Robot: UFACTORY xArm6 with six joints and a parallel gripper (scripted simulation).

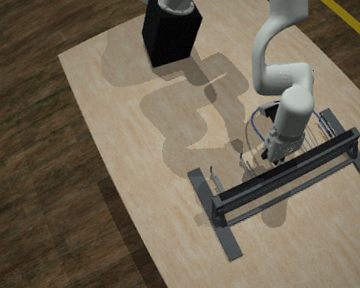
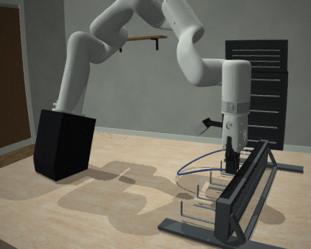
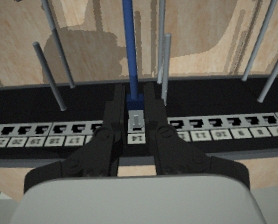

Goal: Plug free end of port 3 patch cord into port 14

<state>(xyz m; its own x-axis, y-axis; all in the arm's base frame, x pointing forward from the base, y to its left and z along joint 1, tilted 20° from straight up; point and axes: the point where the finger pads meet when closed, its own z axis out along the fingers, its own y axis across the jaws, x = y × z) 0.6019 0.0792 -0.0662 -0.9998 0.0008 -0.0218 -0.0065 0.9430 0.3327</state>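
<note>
Now: hand 20 mm short of the plug and 10 mm above it.
</note>
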